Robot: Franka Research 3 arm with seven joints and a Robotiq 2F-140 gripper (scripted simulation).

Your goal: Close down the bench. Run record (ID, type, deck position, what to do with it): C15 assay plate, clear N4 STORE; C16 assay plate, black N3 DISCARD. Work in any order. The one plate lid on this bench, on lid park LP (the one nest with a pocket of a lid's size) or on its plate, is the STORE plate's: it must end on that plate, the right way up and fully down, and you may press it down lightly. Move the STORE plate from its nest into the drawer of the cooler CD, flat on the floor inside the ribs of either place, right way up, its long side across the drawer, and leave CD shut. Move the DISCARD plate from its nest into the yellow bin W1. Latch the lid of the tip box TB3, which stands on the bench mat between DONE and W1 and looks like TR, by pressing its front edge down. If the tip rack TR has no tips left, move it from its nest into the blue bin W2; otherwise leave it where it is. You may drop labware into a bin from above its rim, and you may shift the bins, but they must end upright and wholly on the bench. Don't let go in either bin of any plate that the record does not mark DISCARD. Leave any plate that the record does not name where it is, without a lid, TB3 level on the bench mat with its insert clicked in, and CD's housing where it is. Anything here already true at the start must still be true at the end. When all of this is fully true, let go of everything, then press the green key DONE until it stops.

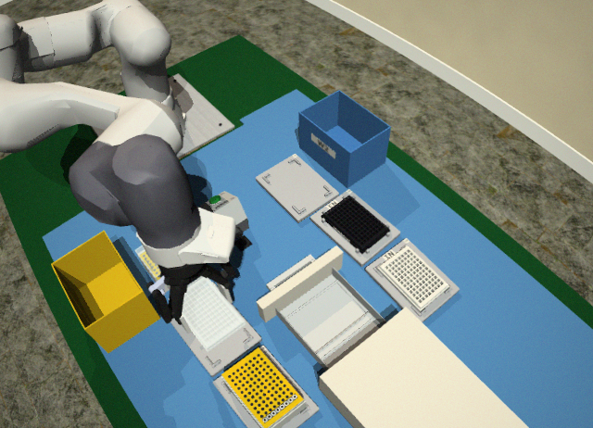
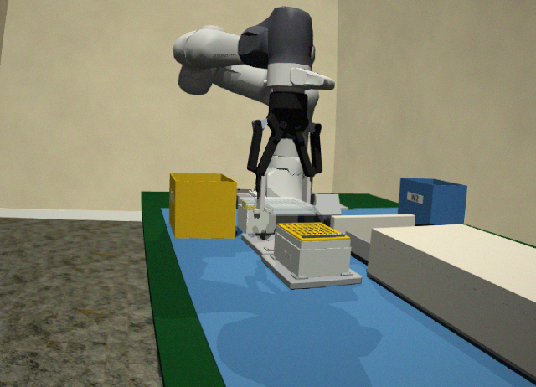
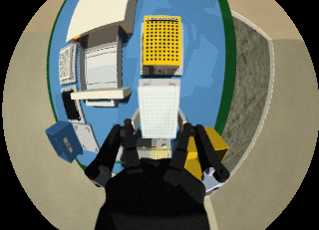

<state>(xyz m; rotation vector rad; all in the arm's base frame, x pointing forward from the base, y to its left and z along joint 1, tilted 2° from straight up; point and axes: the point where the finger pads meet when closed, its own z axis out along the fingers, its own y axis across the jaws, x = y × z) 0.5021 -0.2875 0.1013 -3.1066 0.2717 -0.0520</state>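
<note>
My gripper is now 19 cm short of the cooler drawer, 15 cm to the right of it and 8 cm above it. From my hand the other things lie so: nest N4: 10 cm below; then tip rack TR: 16 cm ahead, 5 cm below, 4 cm to the right; then plate lid: 1 cm below.
</note>
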